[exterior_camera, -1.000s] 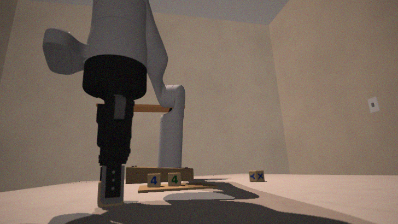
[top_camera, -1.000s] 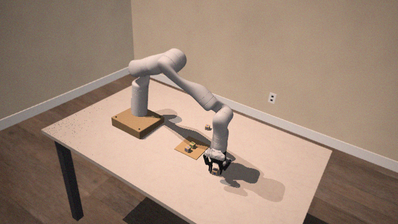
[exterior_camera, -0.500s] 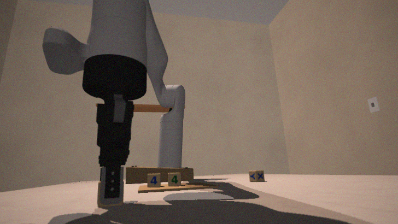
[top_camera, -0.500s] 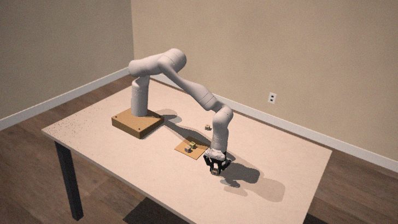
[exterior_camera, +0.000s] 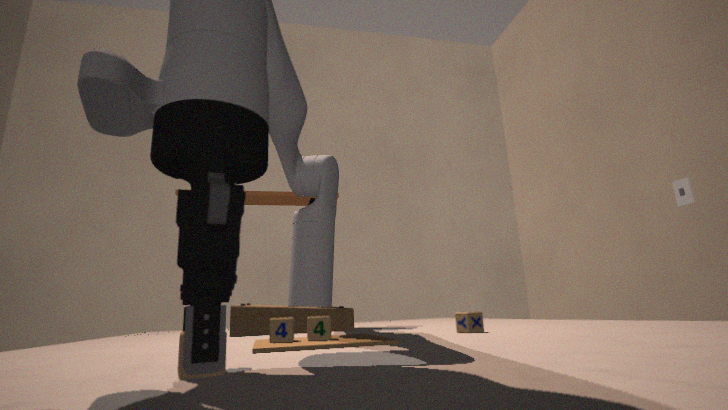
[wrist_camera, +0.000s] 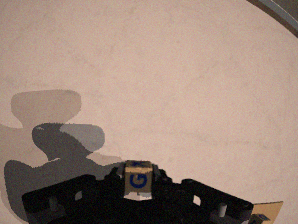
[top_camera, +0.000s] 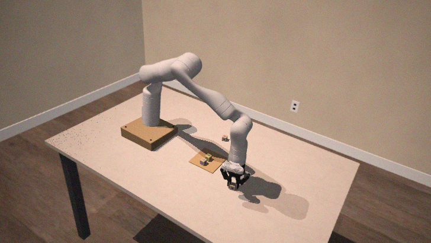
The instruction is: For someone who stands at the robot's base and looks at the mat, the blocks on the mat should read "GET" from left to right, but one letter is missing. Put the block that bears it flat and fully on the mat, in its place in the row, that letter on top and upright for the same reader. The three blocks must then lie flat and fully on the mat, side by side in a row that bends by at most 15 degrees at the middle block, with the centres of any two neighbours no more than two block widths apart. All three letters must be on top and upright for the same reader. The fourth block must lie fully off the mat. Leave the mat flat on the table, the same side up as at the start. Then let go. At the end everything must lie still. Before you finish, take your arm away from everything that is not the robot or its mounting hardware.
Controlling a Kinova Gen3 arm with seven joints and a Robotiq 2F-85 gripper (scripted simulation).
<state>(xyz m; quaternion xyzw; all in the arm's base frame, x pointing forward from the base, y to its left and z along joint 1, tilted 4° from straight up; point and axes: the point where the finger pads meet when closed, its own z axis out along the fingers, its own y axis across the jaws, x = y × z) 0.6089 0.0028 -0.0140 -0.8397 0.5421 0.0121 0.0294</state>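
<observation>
Right now the letter block is 10 mm below my hand. The rest, counted from my hand: mat: 210 mm behind, 50 mm to the left, 20 mm below.
</observation>
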